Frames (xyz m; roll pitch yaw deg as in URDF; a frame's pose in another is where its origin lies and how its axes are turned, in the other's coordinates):
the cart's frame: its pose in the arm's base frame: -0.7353 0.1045 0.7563 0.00 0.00 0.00
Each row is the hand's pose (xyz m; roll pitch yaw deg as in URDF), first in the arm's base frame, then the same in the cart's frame.
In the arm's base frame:
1: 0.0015 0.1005 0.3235 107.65 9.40 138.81
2: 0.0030 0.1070 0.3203 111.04 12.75 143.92
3: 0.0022 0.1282 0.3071 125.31 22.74 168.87
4: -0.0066 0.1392 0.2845 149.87 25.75 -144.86
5: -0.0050 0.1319 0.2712 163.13 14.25 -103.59
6: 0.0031 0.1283 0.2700 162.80 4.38 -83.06
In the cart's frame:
1: 0.7368 -0.0040 -0.4328 107.65 9.40 138.81
2: 0.7383 0.0025 -0.4360 111.04 12.75 143.92
3: 0.7375 0.0237 -0.4492 125.31 22.74 168.87
4: 0.7287 0.0347 -0.4718 149.87 25.75 -144.86
5: 0.7303 0.0274 -0.4851 163.13 14.25 -103.59
6: 0.7384 0.0238 -0.4863 162.80 4.38 -83.06

